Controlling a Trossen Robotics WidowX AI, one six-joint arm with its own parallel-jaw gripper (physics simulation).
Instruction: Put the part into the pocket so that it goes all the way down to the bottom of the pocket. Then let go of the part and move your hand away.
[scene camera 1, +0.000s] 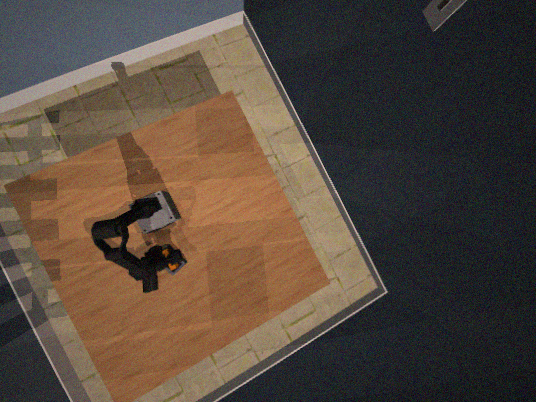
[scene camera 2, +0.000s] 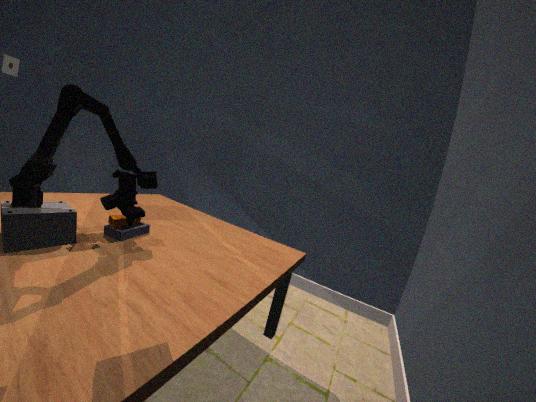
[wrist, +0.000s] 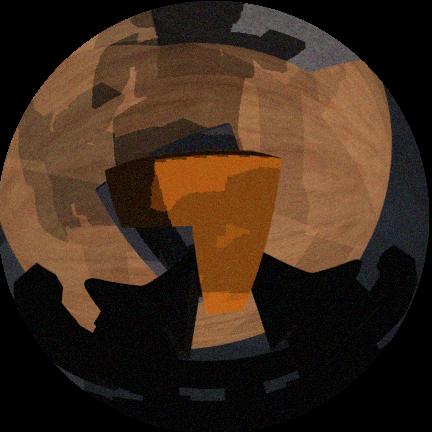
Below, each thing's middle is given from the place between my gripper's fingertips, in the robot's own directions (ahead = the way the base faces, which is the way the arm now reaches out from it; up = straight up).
Scene:
My gripper is now 2 cm to the left of the pocket block (wrist: 160, 247) and 2 cm above it. The rest, counted from my hand: orange part (wrist: 227, 195) 2 cm to the right, 2 cm above, 1 cm behind.

